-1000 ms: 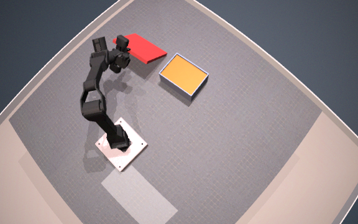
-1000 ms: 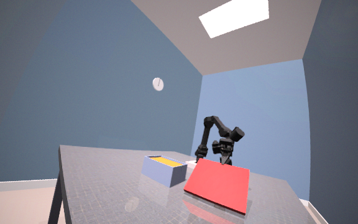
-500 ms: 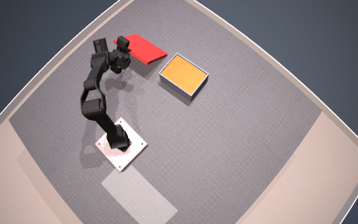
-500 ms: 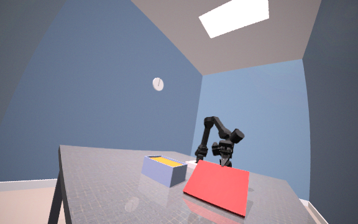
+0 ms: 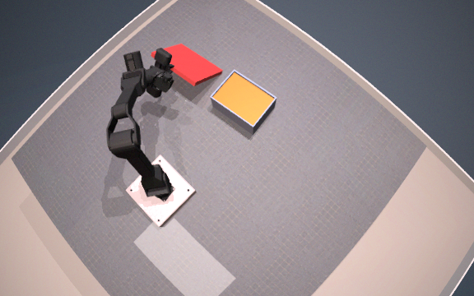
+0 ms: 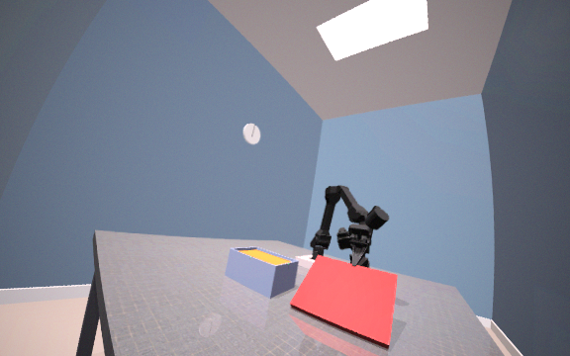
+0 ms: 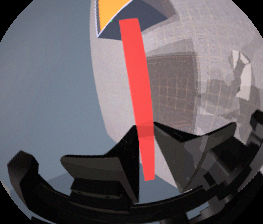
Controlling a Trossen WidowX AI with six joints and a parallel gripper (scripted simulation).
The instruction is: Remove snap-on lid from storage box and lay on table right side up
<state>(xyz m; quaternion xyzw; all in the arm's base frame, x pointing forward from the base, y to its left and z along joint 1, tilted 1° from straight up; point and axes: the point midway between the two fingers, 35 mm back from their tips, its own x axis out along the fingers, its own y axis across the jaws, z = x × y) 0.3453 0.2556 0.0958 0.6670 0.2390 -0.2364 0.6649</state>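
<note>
Now: gripper tip 7 cm short of the red lid and 5 cm above it. Also, from my gripper tip: storage box: 28 cm to the right, 7 cm below, 7 cm ahead.
</note>
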